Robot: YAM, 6 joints.
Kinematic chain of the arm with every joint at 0, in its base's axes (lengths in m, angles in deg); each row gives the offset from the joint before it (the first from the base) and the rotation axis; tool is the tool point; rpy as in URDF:
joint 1: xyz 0 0 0.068 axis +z
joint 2: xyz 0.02 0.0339 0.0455 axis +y
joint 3: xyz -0.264 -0.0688 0 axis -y
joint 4: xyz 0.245 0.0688 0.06 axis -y
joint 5: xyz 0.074 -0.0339 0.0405 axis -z
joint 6: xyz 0.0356 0 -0.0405 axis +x
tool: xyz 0 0 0 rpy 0 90 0
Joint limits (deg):
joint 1: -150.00..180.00
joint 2: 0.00..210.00
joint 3: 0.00..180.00
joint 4: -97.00..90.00
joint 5: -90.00..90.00
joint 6: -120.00..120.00
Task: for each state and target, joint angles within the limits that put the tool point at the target. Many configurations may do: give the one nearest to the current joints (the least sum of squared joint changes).
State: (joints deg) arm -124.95 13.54 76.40 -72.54 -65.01 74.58
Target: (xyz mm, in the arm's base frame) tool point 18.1 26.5 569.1
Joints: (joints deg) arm -93.99 41.64 106.65 -46.95 -27.09 74.58
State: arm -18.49 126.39 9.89 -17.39 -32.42 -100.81
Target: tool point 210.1 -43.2 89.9
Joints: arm -17.29 91.50 30.15 -19.45 -36.51 -100.81
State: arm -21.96 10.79 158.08 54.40 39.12 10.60
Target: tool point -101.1 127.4 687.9
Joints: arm -57.81 60.90 137.59 42.59 29.80 10.60
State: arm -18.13 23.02 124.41 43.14 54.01 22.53
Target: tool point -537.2 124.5 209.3
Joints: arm -16.27 0.00 136.73 61.36 60.41 22.53
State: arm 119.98 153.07 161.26 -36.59 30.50 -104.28
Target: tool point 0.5 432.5 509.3
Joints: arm 92.65 127.67 167.72 -49.39 35.15 -104.28
